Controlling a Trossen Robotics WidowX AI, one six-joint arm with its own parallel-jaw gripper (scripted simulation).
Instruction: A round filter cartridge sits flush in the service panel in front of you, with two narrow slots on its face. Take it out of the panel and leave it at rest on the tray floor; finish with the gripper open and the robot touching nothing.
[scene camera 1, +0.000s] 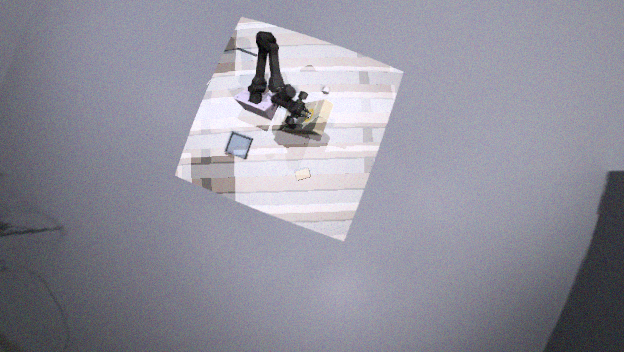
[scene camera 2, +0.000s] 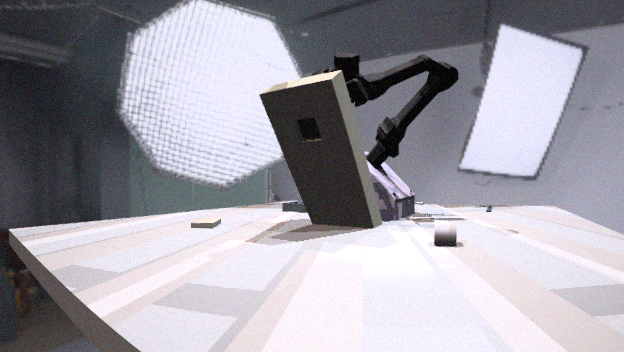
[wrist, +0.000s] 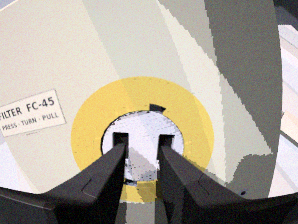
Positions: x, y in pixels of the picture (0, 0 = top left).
Labels:
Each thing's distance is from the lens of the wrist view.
my gripper (wrist: 142, 152): 0.10 m
round white filter cartridge (wrist: 143, 132): 0.10 m

